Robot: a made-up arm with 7 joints. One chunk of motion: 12 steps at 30 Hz.
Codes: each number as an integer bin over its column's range. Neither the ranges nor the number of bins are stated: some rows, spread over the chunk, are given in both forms.
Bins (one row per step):
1: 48 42 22 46 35 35 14
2: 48 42 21 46 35 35 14
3: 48 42 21 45 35 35 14
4: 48 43 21 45 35 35 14
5: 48 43 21 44 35 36 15
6: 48 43 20 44 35 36 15
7: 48 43 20 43 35 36 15
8: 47 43 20 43 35 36 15
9: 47 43 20 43 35 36 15
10: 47 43 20 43 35 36 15
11: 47 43 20 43 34 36 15
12: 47 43 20 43 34 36 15
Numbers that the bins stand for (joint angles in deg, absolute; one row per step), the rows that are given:
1: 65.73 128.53 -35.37 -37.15 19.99 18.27 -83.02
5: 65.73 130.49 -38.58 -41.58 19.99 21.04 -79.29
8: 61.56 130.49 -41.79 -43.80 19.99 21.04 -79.29
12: 61.56 130.49 -41.79 -43.80 14.28 21.04 -79.29
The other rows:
2: 65.73 128.53 -38.58 -37.15 19.99 18.27 -83.02
3: 65.73 128.53 -38.58 -39.37 19.99 18.27 -83.02
4: 65.73 130.49 -38.58 -39.37 19.99 18.27 -83.02
6: 65.73 130.49 -41.79 -41.58 19.99 21.04 -79.29
7: 65.73 130.49 -41.79 -43.80 19.99 21.04 -79.29
9: 61.56 130.49 -41.79 -43.80 19.99 21.04 -79.29
10: 61.56 130.49 -41.79 -43.80 19.99 21.04 -79.29
11: 61.56 130.49 -41.79 -43.80 14.28 21.04 -79.29

